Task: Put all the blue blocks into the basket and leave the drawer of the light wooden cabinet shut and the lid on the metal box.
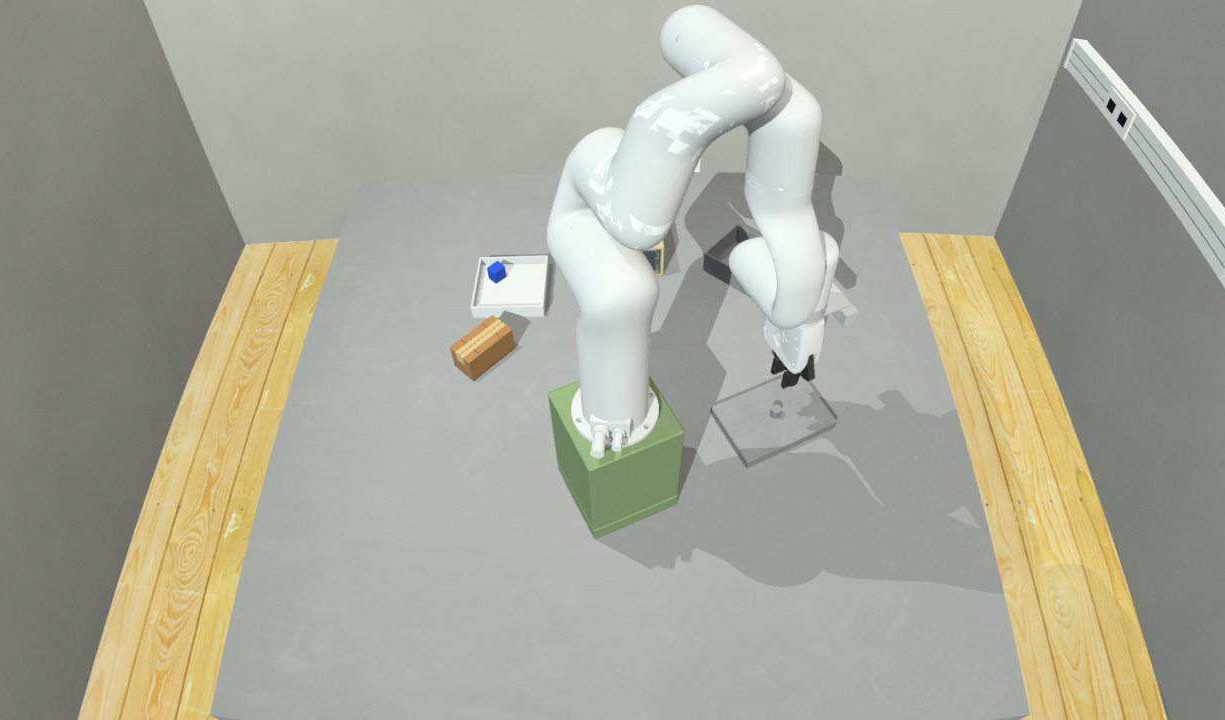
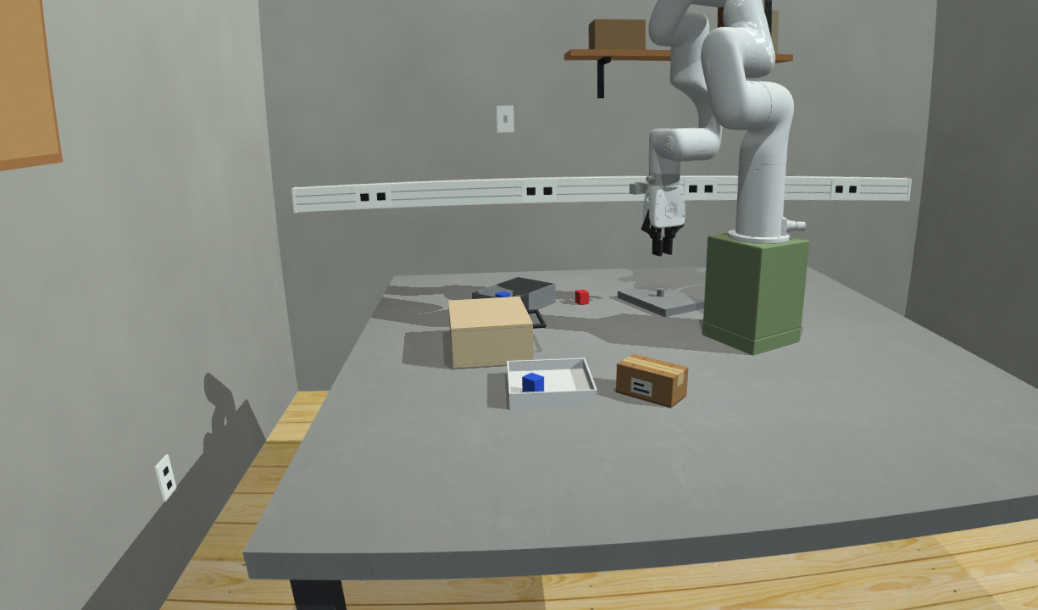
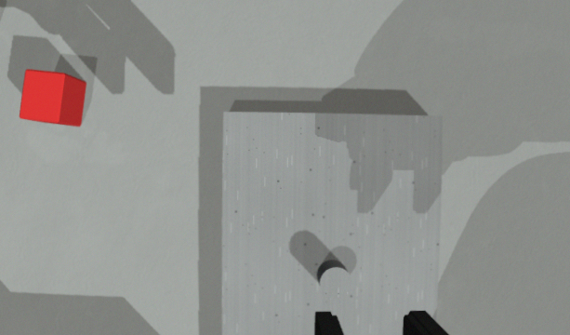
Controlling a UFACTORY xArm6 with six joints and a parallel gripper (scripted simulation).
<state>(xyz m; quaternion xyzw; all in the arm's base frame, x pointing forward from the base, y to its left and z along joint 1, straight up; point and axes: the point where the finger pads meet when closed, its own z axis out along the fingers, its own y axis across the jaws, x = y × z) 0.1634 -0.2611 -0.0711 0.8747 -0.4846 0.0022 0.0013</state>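
Now: the dark metal box 37 cm ahead of my hand, 12 cm below it and 4 cm to the left of it. Round my hand: light wooden cabinet: 38 cm ahead, 34 cm to the left, 11 cm below; then grey metal lid: 13 cm below; then red block: 20 cm ahead, 13 cm below.
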